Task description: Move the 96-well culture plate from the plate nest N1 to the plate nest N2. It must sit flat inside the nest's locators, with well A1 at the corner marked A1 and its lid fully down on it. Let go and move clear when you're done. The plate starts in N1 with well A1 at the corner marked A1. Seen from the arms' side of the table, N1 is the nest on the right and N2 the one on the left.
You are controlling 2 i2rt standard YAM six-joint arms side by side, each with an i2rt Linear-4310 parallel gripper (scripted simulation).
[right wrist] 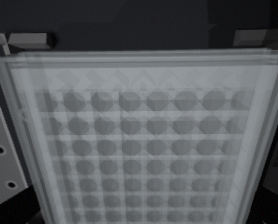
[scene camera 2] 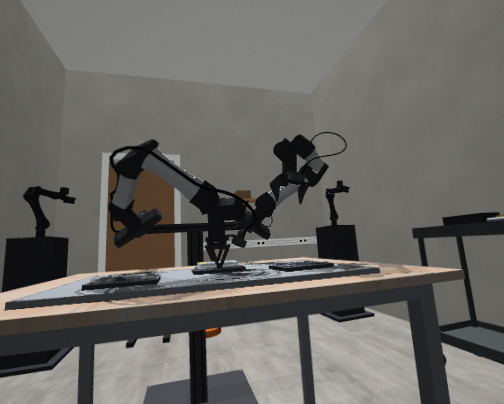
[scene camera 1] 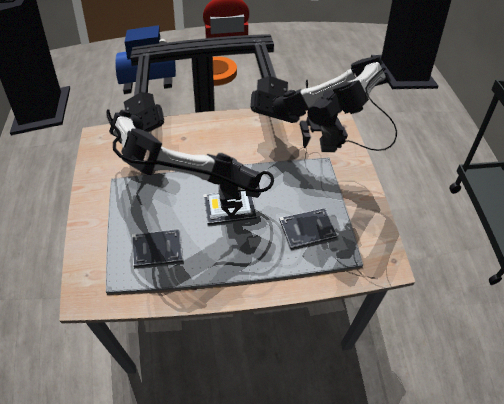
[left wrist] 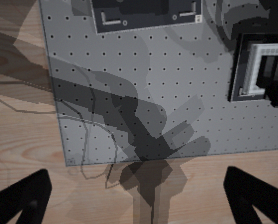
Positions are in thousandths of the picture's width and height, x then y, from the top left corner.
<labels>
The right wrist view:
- right gripper: 516, 819
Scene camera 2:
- right gripper: 432, 662
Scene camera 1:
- left gripper: 632, 365
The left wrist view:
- left gripper: 498, 788
</labels>
